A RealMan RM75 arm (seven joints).
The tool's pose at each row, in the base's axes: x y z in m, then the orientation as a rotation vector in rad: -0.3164, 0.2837, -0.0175, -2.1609, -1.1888, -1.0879; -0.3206, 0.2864, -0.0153, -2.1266, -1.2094, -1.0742; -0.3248, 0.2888, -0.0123, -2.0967, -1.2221, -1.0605; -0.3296, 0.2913, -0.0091, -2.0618, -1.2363, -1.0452; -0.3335, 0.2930, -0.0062, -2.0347, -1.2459, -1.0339; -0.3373, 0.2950, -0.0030, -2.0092, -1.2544, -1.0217; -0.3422, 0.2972, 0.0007, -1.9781, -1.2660, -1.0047; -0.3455, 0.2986, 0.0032, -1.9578, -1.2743, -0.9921; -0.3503, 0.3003, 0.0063, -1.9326, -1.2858, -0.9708; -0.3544, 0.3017, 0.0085, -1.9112, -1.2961, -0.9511; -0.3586, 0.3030, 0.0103, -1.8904, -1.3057, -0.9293; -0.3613, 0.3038, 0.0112, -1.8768, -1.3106, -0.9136; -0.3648, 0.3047, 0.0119, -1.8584, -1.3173, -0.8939; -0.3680, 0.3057, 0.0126, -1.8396, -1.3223, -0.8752; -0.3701, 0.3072, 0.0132, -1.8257, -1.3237, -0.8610; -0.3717, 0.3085, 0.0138, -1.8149, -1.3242, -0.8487
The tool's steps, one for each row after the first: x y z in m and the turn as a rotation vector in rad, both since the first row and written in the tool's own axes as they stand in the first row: 0.0018, -0.0050, -0.0012, 0.0317, 0.0075, -0.0122; 0.0040, -0.0099, -0.0032, 0.0603, 0.0148, -0.0189; 0.0063, -0.0153, -0.0054, 0.0933, 0.0238, -0.0268; 0.0083, -0.0195, -0.0076, 0.1185, 0.0313, -0.0323; 0.0106, -0.0238, -0.0097, 0.1432, 0.0379, -0.0369; 0.0131, -0.0292, -0.0125, 0.1745, 0.0443, -0.0429; 0.0148, -0.0327, -0.0144, 0.1957, 0.0475, -0.0472; 0.0166, -0.0377, -0.0172, 0.2253, 0.0484, -0.0519; 0.0178, -0.0419, -0.0192, 0.2514, 0.0481, -0.0561; 0.0185, -0.0462, -0.0212, 0.2782, 0.0465, -0.0592; 0.0188, -0.0489, -0.0223, 0.2967, 0.0452, -0.0599; 0.0187, -0.0524, -0.0236, 0.3207, 0.0440, -0.0615; 0.0187, -0.0556, -0.0247, 0.3446, 0.0440, -0.0622; 0.0193, -0.0582, -0.0249, 0.3626, 0.0445, -0.0609; 0.0199, -0.0602, -0.0251, 0.3774, 0.0445, -0.0592
